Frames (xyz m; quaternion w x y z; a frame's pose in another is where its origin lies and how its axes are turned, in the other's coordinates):
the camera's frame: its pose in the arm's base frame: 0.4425 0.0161 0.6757 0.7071 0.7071 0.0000 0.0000
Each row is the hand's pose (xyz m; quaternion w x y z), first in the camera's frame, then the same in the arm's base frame.
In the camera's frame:
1: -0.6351 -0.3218 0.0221 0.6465 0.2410 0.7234 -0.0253
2: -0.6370 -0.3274 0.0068 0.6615 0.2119 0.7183 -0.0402
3: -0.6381 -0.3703 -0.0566 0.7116 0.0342 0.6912 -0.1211
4: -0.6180 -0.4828 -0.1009 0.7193 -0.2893 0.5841 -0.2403
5: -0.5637 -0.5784 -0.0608 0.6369 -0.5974 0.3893 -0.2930
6: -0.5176 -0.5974 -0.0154 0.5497 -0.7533 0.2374 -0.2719
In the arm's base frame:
1: -0.1926 -0.0060 0.3539 0.2867 0.6276 0.5294 0.4936
2: -0.1945 0.0093 0.3483 0.3179 0.6176 0.5363 0.4795
3: -0.1956 0.0727 0.3054 0.4790 0.5274 0.5744 0.4031
4: -0.1755 0.1170 0.1929 0.7132 0.3041 0.5829 0.2431
5: -0.1212 0.0769 0.0973 0.8728 0.0279 0.4825 0.0681
6: -0.0751 0.0315 0.0783 0.9214 -0.1440 0.3601 -0.0244

